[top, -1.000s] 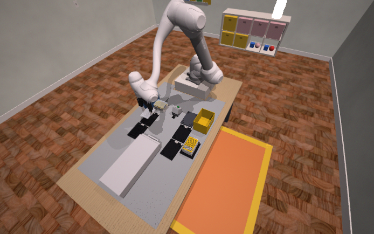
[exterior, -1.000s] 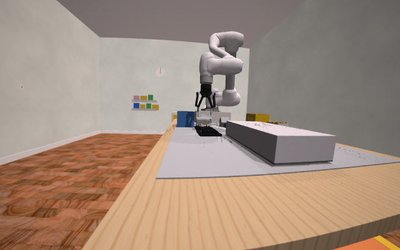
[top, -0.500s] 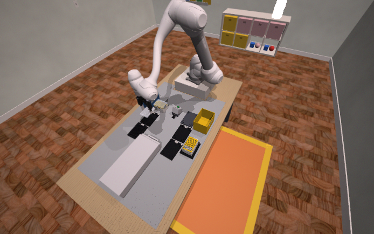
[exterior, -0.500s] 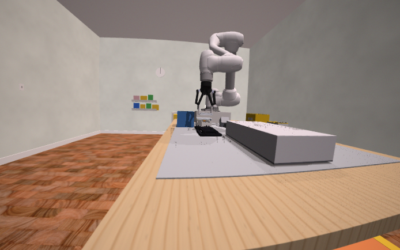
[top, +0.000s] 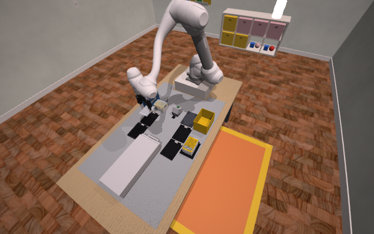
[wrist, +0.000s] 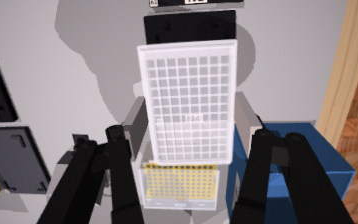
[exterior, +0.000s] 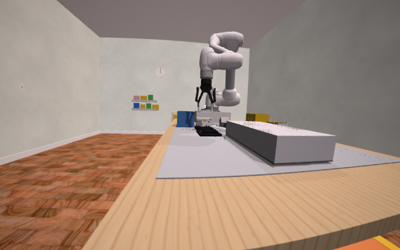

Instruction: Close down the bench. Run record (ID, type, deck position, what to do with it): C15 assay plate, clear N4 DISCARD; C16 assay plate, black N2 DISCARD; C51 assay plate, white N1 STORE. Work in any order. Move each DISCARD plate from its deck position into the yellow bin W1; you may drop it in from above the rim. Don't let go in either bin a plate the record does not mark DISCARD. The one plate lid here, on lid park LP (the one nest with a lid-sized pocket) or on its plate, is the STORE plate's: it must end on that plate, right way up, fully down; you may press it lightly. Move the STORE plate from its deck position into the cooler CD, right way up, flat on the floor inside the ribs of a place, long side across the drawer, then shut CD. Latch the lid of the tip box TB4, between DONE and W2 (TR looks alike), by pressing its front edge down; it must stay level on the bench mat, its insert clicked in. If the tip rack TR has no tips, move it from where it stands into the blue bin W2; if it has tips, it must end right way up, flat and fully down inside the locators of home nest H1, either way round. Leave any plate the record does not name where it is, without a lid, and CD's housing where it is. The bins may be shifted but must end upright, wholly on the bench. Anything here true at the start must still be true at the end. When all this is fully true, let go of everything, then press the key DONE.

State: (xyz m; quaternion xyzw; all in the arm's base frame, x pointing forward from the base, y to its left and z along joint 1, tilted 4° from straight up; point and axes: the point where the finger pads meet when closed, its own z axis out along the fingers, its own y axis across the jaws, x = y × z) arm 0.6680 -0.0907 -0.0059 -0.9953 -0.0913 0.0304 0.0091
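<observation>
The yellow bin W1 lies 25 cm behind my hand, 47 cm to the left of it and 11 cm below it. Also, from my hand: black nest N4 (14 cm below); tip box TB4 (17 cm behind, 1 cm to the right, 11 cm below); pale plate (2 cm below).
</observation>
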